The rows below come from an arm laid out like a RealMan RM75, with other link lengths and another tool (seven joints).
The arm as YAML. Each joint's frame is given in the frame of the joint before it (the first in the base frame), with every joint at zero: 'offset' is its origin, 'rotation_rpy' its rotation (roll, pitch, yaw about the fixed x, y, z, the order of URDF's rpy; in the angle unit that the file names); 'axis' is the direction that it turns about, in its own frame. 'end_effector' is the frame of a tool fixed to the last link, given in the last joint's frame.
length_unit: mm
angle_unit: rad
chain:
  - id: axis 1
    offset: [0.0, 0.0, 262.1]
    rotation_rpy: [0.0, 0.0, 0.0]
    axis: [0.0, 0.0, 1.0]
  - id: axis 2
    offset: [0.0, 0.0, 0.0]
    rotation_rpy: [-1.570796, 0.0, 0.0]
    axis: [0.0, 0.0, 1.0]
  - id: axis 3
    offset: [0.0, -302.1, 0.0]
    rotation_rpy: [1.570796, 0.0, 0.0]
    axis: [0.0, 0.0, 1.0]
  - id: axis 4
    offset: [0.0, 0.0, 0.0]
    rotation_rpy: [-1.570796, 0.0, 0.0]
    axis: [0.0, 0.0, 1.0]
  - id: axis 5
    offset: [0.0, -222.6, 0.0]
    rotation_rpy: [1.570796, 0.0, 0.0]
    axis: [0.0, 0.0, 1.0]
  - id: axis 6
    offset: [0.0, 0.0, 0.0]
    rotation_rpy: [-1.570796, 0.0, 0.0]
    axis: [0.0, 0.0, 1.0]
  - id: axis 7
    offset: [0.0, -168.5, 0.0]
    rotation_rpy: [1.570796, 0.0, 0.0]
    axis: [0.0, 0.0, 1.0]
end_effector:
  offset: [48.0, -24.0, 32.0]
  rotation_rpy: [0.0, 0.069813, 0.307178]
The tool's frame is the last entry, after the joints.
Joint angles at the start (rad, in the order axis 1, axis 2, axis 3, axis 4, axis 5, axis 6, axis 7):
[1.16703, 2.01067, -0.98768, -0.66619, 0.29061, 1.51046, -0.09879]
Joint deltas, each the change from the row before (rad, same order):
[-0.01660, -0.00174, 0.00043, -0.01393, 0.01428, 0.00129, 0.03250]
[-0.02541, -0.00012, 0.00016, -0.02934, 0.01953, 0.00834, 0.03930]
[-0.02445, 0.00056, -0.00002, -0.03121, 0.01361, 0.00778, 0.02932]
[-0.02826, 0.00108, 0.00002, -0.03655, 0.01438, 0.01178, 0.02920]
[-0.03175, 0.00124, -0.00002, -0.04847, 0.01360, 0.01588, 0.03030]
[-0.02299, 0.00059, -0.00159, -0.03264, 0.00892, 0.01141, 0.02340]
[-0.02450, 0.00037, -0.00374, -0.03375, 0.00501, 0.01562, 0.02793]
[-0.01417, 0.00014, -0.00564, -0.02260, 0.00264, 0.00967, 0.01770]
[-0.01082, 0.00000, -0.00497, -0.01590, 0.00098, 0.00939, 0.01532]
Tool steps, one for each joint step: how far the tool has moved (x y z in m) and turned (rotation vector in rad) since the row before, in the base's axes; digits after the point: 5 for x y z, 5 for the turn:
[0.00202, -0.00222, -0.00012, 0.02462, 0.01875, -0.03479]
[0.00211, -0.00349, 0.00040, 0.02940, 0.02569, -0.04136]
[0.00249, -0.00263, 0.00140, 0.02573, 0.01880, -0.02990]
[0.00308, -0.00360, 0.00195, 0.02479, 0.01953, -0.03132]
[0.00273, -0.00343, 0.00370, 0.02905, 0.01877, -0.02840]
[0.00251, -0.00305, 0.00262, 0.01955, 0.01117, -0.02279]
[0.00351, -0.00432, 0.00324, 0.01809, 0.00572, -0.02867]
[0.00159, -0.00237, 0.00217, 0.01089, 0.00050, -0.01435]
[0.00153, -0.00251, 0.00159, 0.00633, -0.00107, -0.01430]

